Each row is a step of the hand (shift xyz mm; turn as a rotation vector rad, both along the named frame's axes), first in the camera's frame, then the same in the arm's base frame.
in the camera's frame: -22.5 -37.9 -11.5 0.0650 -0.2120 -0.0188
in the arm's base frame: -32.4 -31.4 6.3 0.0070 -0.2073 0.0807
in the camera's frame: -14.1 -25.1 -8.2 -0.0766 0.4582 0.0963
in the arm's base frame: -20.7 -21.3 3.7 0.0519 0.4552 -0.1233
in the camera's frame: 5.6 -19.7 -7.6 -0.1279 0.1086 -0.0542
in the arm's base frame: -0.4 -21.7 2.3 -0.1011 0.1036 -0.1006
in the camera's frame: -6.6 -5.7 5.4 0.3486 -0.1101 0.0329
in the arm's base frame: -7.2 -0.7 7.2 0.3109 -0.1742 0.0878
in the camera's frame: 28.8 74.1 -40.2 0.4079 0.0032 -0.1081
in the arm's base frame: 42.4 37.8 -68.6 0.3823 -0.1556 -0.0877
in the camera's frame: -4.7 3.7 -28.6 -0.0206 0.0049 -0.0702
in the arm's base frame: -6.5 -8.2 -27.3 -0.0257 -0.0212 -0.0653
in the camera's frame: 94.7 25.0 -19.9 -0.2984 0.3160 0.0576
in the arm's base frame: 95.4 -13.1 -26.7 -0.2014 0.3766 -0.0990
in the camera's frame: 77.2 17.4 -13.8 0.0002 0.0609 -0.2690
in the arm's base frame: 77.3 -12.1 -18.3 -0.0117 -0.0667 -0.2674
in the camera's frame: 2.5 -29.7 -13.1 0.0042 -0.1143 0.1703
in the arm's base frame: -6.4 -31.9 1.8 -0.0076 -0.0237 0.2036
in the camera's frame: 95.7 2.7 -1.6 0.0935 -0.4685 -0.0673
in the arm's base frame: 92.6 -24.4 -0.3 -0.0353 -0.4558 0.1542
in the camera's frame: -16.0 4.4 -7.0 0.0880 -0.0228 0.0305
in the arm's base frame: -15.0 5.0 -8.6 0.0820 -0.0299 0.0397
